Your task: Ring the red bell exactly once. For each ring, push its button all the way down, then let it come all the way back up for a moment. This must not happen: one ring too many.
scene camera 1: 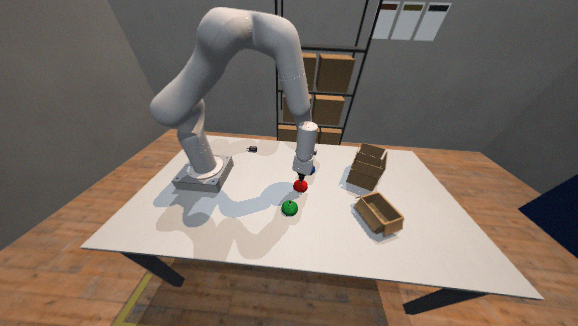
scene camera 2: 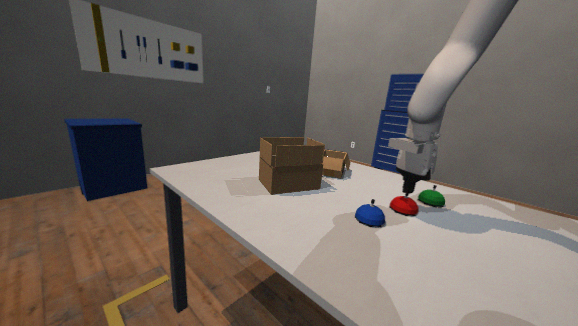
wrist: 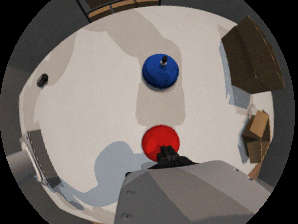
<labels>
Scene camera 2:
my gripper: 407, 192
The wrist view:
my gripper: 165, 153
blue bell: 161, 71
red bell: 160, 135
</labels>
